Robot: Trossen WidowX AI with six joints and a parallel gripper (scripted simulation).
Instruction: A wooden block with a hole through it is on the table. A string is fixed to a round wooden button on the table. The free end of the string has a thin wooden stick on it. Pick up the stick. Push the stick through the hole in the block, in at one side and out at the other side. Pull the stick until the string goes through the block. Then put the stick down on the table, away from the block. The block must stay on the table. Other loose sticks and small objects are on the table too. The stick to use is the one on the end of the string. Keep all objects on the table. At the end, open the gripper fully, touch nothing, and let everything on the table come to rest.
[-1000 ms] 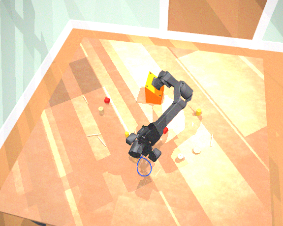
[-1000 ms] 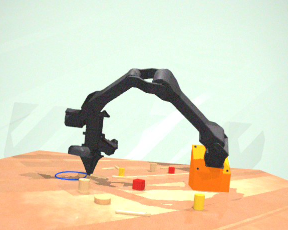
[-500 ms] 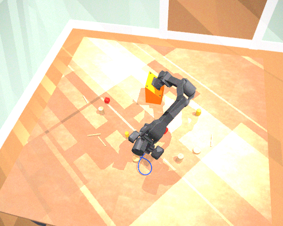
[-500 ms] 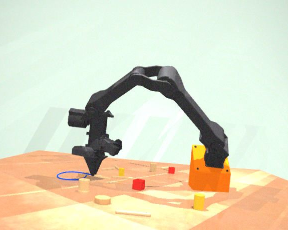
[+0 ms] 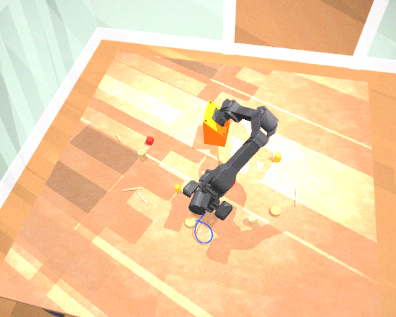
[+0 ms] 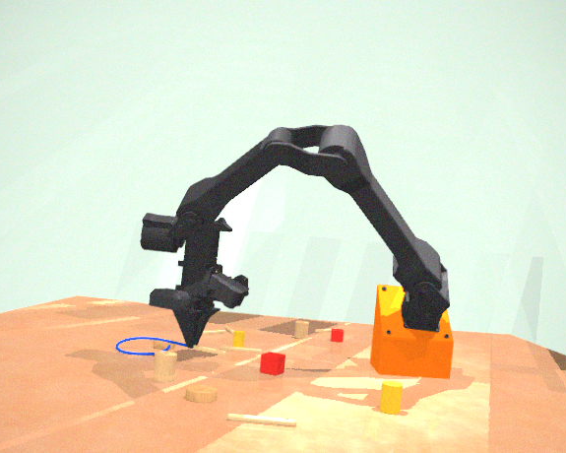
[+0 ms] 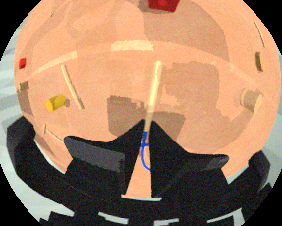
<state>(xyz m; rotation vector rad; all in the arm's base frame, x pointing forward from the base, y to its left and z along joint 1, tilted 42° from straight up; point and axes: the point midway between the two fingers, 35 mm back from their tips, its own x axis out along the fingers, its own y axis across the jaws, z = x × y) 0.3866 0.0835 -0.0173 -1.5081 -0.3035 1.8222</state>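
My gripper tip is 14 cm past the red cube and 6 cm to the right of it. Round my gripper tip: loose stick: 16 cm behind, 32 cm to the left, 1 cm below; then thin wooden stick: 1 cm behind, 1 cm to the left; then round wooden button: 6 cm ahead, 5 cm to the right, 1 cm below.
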